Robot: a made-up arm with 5 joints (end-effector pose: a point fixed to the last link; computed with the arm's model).
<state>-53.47 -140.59 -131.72 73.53 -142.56</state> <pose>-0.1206 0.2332 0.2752 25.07 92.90 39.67</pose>
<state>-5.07 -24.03 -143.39 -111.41 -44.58</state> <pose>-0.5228 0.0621 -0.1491 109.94 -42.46 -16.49</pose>
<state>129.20 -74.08 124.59 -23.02 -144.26</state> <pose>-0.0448 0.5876 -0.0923 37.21 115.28 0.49</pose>
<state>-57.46 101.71 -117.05 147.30 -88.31</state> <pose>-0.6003 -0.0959 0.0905 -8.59 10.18 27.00</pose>
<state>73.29 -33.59 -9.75 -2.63 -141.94</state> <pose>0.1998 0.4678 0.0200 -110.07 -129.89 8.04</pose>
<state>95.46 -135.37 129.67 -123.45 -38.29</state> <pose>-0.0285 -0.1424 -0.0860 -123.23 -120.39 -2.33</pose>
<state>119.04 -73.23 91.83 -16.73 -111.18</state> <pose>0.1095 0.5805 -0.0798 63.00 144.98 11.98</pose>
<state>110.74 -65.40 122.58 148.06 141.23</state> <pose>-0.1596 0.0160 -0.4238 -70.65 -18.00 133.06</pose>
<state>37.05 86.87 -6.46 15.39 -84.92</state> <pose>0.0993 0.3464 0.0722 1.26 1.69 -45.95</pose>
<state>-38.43 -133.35 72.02 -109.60 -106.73</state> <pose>0.0181 -0.1587 -0.0534 3.77 125.77 32.41</pose>
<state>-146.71 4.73 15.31 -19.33 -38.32</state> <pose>0.3341 -0.4623 0.0062 41.45 -17.67 142.71</pose>
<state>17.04 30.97 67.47 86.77 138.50</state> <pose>-0.5439 -0.5086 0.1058 99.96 22.25 128.46</pose>
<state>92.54 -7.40 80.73 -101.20 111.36</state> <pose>0.0362 0.5498 0.0302 75.37 91.07 -82.34</pose>
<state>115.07 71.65 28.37 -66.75 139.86</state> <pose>0.2371 0.0294 0.1643 -94.74 -109.51 -17.92</pose>
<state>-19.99 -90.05 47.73 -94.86 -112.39</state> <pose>-0.1373 -0.1446 -0.1665 37.09 153.62 -7.30</pose>
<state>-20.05 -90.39 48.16 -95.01 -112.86</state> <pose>-0.1372 -0.1443 -0.1653 36.53 152.99 -7.08</pose>
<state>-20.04 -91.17 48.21 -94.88 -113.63</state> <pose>-0.1385 -0.1424 -0.1631 36.14 151.65 -6.65</pose>
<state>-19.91 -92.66 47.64 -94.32 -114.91</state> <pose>-0.1422 -0.1383 -0.1593 36.08 149.14 -5.91</pose>
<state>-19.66 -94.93 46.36 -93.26 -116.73</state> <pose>-0.1485 -0.1314 -0.1542 36.38 145.37 -4.88</pose>
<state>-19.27 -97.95 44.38 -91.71 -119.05</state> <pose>-0.1575 -0.1217 -0.1485 37.08 140.37 -3.62</pose>
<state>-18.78 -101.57 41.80 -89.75 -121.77</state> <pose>-0.1686 -0.1091 -0.1428 38.12 134.38 -2.27</pose>
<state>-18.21 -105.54 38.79 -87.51 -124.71</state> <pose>-0.1806 -0.0942 -0.1381 39.42 127.80 -0.96</pose>
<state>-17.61 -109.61 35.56 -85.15 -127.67</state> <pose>-0.1922 -0.0778 -0.1347 40.89 121.06 0.22</pose>
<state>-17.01 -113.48 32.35 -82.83 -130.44</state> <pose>-0.2025 -0.0609 -0.1325 42.39 114.67 1.20</pose>
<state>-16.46 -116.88 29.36 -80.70 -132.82</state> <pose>-0.2107 -0.0448 -0.1313 43.81 109.07 1.96</pose>
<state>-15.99 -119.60 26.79 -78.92 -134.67</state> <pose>-0.2163 -0.0310 -0.1305 45.09 104.62 2.50</pose>
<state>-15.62 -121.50 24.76 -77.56 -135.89</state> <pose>-0.2197 -0.0205 -0.1300 46.15 101.53 2.82</pose>
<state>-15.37 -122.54 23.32 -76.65 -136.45</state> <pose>-0.2212 -0.0137 -0.1294 46.96 99.90 2.98</pose>
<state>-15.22 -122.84 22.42 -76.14 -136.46</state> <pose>-0.2213 -0.0104 -0.1290 47.54 99.50 3.00</pose>
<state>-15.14 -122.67 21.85 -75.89 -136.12</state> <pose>-0.2205 -0.0094 -0.1286 48.00 99.88 2.93</pose>
